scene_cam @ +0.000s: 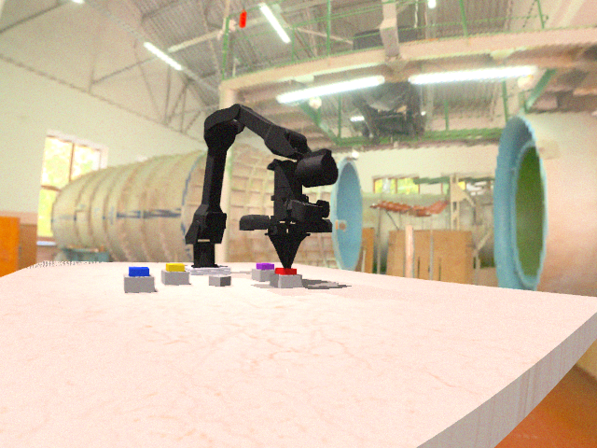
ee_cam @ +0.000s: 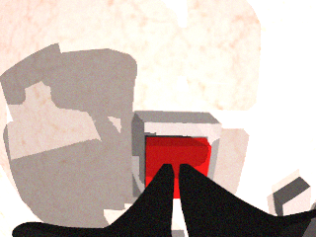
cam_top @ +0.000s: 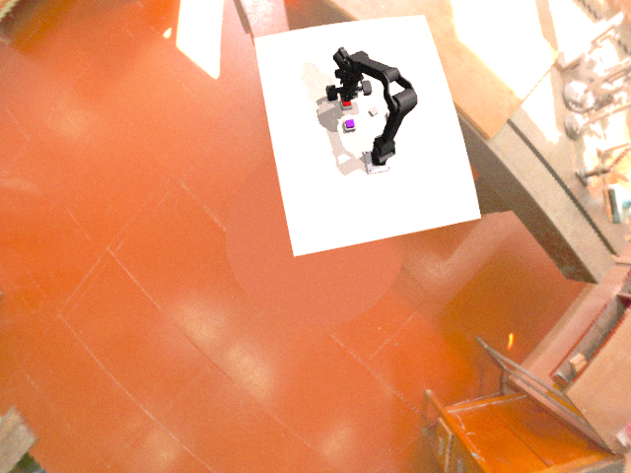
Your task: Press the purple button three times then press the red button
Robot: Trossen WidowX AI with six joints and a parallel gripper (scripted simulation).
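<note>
Right now the red button is 1 cm below my gripper tip. Round my gripper tip: small grey block (12 cm to the right, 4 cm behind, 3 cm below); then yellow button (21 cm to the right, 8 cm behind); then purple button (11 cm behind, 1 cm to the right).
</note>
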